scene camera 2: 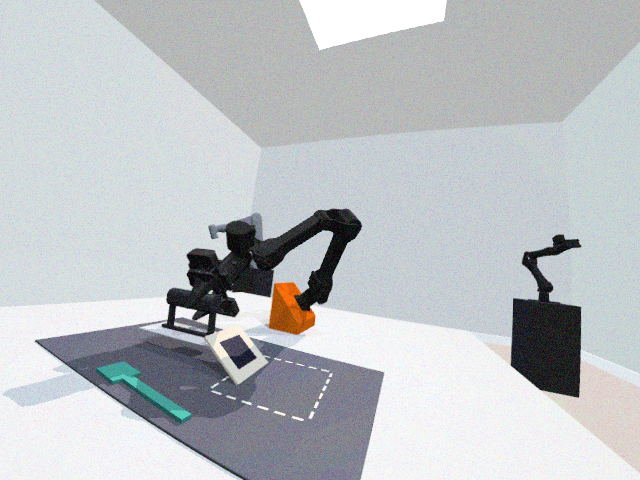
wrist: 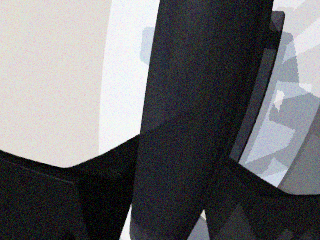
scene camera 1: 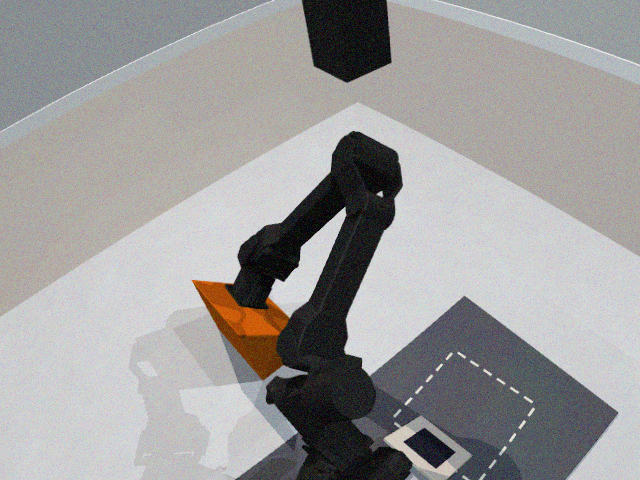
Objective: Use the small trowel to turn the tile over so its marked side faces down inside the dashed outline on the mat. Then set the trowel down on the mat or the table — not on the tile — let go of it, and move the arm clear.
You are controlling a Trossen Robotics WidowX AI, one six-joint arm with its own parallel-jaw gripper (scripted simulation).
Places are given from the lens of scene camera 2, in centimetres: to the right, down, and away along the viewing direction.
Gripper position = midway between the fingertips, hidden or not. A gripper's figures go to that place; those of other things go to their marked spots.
gripper (scene camera 2: 189, 314): -26, 15, 43
teal trowel (scene camera 2: 115, 373): -33, 21, 33
dark mat (scene camera 2: 229, 431): -11, 24, 26
The marked spots on the dark mat and the teal trowel are 23 cm apart.
